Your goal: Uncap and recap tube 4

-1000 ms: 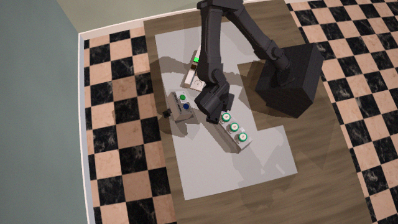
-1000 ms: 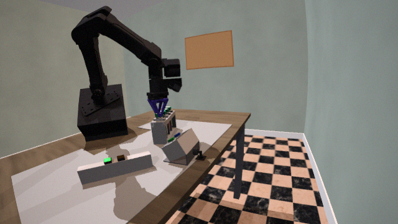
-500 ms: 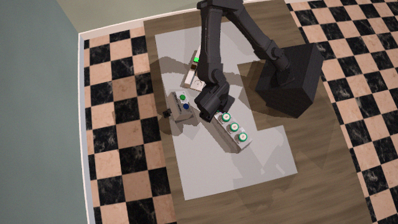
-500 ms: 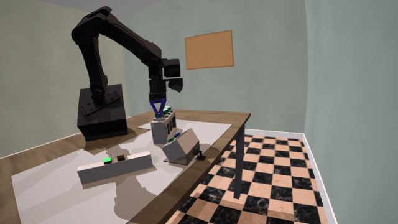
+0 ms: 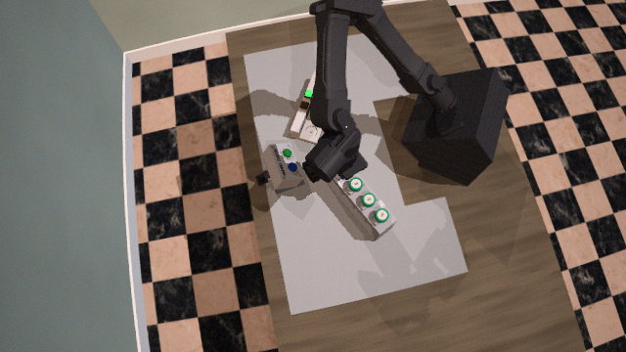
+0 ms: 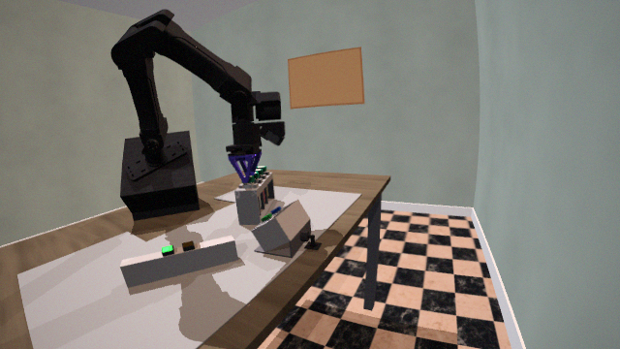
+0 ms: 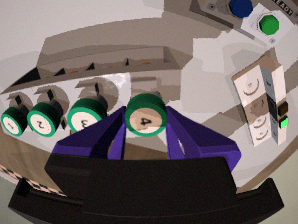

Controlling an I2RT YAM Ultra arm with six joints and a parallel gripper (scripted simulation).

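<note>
Right now the cap 3 is 50 mm to the left of my hand and 20 mm behind it. From my hand the other things lie so: cap 2: 90 mm to the left, 50 mm behind, 10 mm below; green ready key: 140 mm ahead, 90 mm to the right, 50 mm below; blue cycle key: 130 mm ahead, 50 mm to the right, 50 mm below.
</note>
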